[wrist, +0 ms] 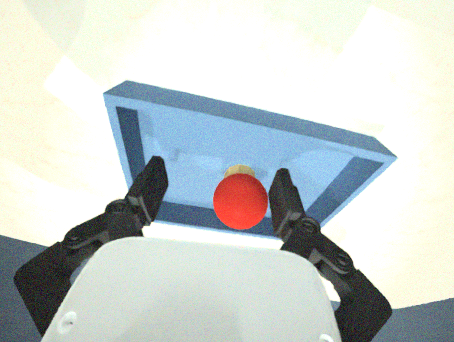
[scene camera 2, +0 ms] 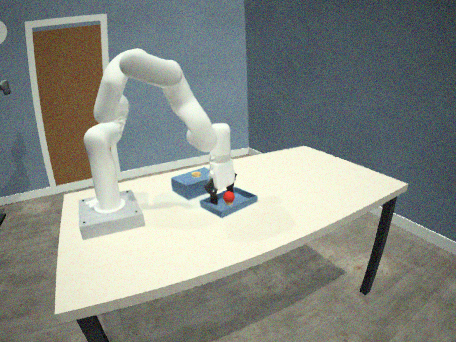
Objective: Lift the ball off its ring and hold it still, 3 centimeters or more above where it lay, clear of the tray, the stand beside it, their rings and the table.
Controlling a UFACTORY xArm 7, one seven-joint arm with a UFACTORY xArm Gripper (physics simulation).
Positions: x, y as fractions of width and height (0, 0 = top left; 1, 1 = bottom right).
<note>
In view: my gripper (wrist: 0.48, 0.51), a red ball (wrist: 0.53, 0.59), a blue tray (scene camera 2: 0.53, 0.58) and a blue stand (scene camera 2: 0.42, 0.54).
The blue tray is seen too in the wrist view (wrist: 0.45, 0.41).
</note>
